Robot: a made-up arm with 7 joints. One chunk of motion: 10 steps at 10 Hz.
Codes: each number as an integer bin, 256 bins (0 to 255) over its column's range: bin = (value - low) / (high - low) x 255, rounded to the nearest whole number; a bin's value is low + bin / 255 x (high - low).
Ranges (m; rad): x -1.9..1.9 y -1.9..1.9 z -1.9..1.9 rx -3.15..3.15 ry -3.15..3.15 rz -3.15..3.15
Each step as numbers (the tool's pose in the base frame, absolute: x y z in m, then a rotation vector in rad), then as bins.
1 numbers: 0.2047 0.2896 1.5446 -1.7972 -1.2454 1.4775
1 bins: 141 147 231 55 77 187
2 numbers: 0.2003 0.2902 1.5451 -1.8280 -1.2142 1.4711
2 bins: 141 147 231 54 78 187
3 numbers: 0.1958 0.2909 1.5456 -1.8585 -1.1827 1.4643
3 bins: 141 147 231 52 80 187
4 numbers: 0.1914 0.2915 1.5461 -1.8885 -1.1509 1.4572
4 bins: 140 147 231 51 81 186
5 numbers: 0.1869 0.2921 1.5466 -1.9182 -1.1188 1.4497
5 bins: 140 147 231 50 82 186
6 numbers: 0.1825 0.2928 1.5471 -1.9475 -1.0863 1.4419
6 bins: 140 147 231 49 84 186
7 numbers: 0.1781 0.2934 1.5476 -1.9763 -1.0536 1.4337
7 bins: 139 147 231 48 85 186
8 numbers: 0.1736 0.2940 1.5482 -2.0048 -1.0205 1.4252
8 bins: 139 147 231 46 86 185
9 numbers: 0.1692 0.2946 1.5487 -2.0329 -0.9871 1.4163
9 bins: 139 147 231 45 88 185
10 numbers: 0.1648 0.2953 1.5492 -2.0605 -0.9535 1.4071
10 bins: 139 147 231 44 89 184
